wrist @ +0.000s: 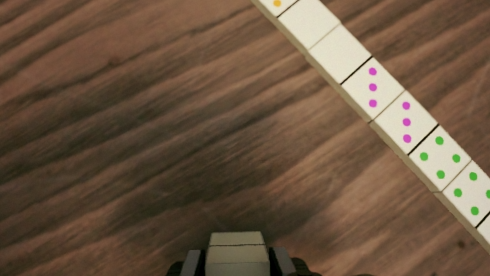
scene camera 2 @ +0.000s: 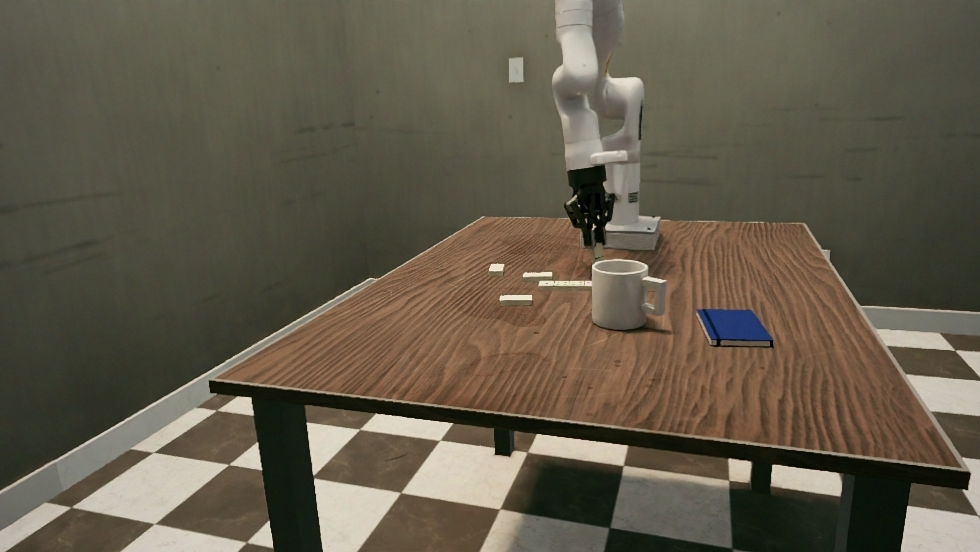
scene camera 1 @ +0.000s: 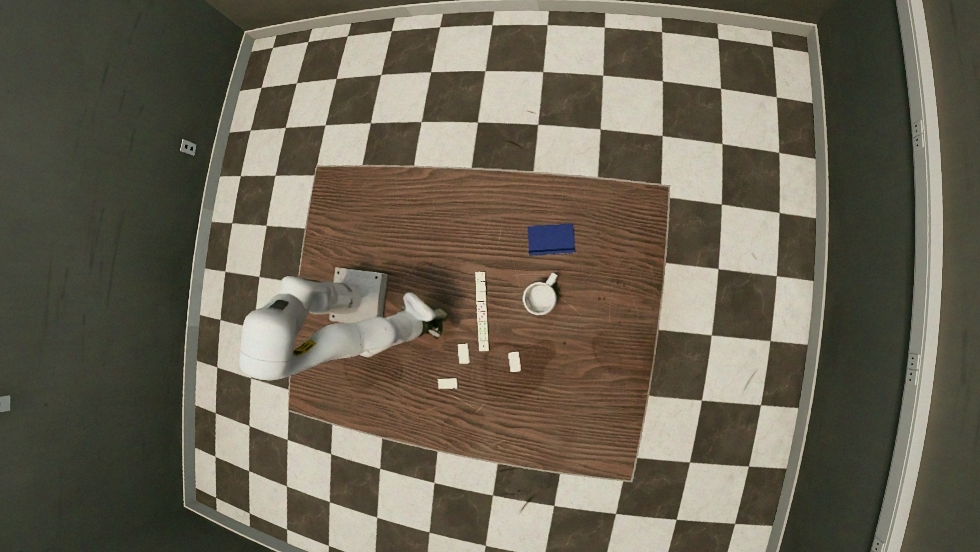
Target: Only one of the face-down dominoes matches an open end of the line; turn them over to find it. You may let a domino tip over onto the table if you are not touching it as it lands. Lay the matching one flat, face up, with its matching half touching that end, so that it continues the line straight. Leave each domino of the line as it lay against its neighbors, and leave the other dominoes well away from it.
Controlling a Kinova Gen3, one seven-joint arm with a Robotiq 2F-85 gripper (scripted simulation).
Path:
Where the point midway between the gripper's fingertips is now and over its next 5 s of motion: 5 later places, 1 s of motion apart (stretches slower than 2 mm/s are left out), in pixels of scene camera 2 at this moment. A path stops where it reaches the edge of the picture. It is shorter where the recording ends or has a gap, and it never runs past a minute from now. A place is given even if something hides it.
The gripper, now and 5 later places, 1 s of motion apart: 596, 246; 584, 250; 579, 258; 577, 263; 577, 263; 577, 250

